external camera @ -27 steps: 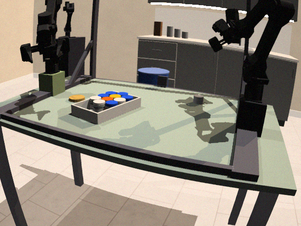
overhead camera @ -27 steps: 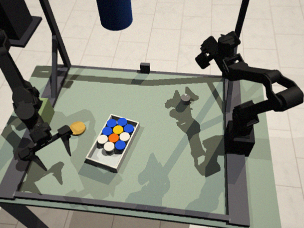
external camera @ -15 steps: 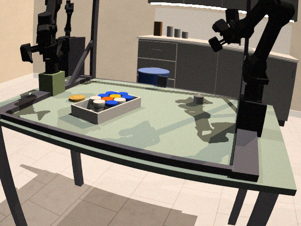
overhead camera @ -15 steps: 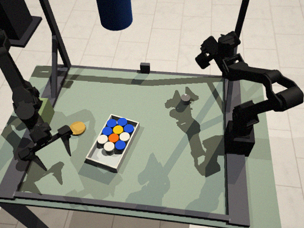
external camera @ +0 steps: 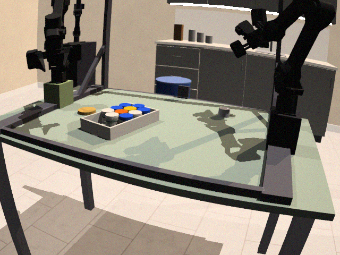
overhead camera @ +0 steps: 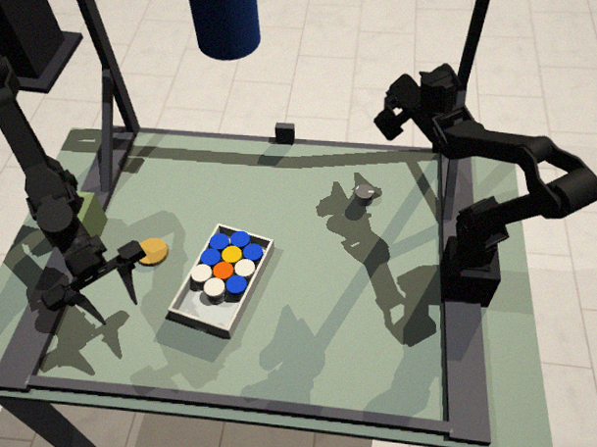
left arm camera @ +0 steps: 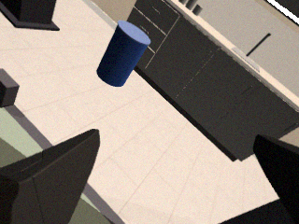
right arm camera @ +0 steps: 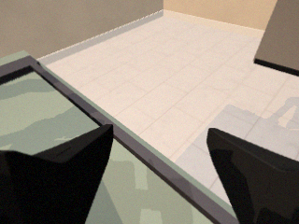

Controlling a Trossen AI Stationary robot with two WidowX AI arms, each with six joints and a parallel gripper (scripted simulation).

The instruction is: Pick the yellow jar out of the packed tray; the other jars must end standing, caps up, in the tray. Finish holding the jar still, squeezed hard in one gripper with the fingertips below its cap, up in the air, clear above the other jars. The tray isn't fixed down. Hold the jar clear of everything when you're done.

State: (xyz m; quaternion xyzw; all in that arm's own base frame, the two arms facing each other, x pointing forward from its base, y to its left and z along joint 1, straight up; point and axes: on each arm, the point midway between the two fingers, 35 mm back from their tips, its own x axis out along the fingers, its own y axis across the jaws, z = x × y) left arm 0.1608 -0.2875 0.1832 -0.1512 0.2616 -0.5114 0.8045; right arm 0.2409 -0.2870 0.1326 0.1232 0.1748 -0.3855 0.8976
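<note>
Now: the blue jar 26 cm behind my right hand, 19 cm to the left of it and 21 cm below it. Also, from my right hand: yellow jar: 24 cm behind, 14 cm to the left, 21 cm below; then flat orange disc: 25 cm behind, 6 cm to the right, 23 cm below; then orange jar: 20 cm behind, 13 cm to the left, 21 cm below.
</note>
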